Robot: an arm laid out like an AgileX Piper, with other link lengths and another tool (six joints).
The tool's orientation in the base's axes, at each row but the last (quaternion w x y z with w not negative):
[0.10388 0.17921 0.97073 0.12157]
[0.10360 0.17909 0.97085 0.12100]
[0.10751 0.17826 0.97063 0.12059]
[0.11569 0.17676 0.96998 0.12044]
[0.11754 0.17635 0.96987 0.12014]
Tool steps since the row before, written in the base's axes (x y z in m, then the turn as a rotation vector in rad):
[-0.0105 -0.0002 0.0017 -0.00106 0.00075 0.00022]
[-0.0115 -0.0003 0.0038 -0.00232 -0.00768 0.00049]
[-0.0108 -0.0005 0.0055 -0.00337 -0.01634 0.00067]
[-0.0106 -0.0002 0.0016 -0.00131 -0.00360 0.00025]
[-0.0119 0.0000 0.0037 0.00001 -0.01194 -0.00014]
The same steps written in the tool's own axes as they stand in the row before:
[0.0093 -0.0031 -0.0042 0.00121 0.00040 -0.00032]
[0.0098 -0.0029 -0.0065 -0.00082 -0.00758 -0.00255]
[0.0088 -0.0024 -0.0080 -0.00311 -0.01572 -0.00468]
[0.0093 -0.0031 -0.0044 -0.00019 -0.00361 -0.00128]
[0.0101 -0.0027 -0.0067 -0.00440 -0.01089 -0.00215]

